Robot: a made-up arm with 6 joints.
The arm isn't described. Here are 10 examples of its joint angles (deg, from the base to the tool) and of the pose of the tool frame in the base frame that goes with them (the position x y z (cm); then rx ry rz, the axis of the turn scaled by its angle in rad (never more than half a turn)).
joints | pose
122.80 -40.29 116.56 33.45 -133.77 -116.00 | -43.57 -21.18 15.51 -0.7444 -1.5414 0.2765
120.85 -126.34 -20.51 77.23 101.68 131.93 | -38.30 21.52 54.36 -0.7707 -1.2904 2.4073
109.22 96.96 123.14 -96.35 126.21 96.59 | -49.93 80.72 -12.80 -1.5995 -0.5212 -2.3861
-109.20 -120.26 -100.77 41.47 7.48 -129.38 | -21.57 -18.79 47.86 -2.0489 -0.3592 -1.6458
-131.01 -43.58 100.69 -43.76 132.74 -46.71 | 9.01 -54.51 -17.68 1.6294 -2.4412 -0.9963
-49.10 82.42 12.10 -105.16 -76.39 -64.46 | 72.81 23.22 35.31 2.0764 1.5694 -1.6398
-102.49 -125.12 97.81 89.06 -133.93 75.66 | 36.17 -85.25 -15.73 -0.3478 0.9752 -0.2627
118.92 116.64 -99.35 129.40 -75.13 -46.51 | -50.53 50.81 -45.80 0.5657 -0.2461 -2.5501
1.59 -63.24 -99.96 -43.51 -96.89 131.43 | 10.55 52.78 46.92 -2.0283 -1.7824 0.1595
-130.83 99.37 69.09 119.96 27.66 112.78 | 56.18 -107.87 11.25 -0.6887 0.3315 1.4903
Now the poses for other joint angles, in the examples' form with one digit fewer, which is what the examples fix.
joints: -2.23 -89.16 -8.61 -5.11 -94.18 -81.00
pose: 35.6 67.1 28.2 0.322 -2.265 1.942
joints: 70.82 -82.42 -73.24 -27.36 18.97 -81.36
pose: -17.8 90.0 24.6 0.782 -0.800 1.553
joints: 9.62 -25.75 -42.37 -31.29 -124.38 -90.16
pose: 52.3 47.1 14.6 1.368 -2.052 0.248
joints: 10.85 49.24 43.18 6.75 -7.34 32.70
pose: -4.9 38.8 -5.9 0.164 0.862 0.281
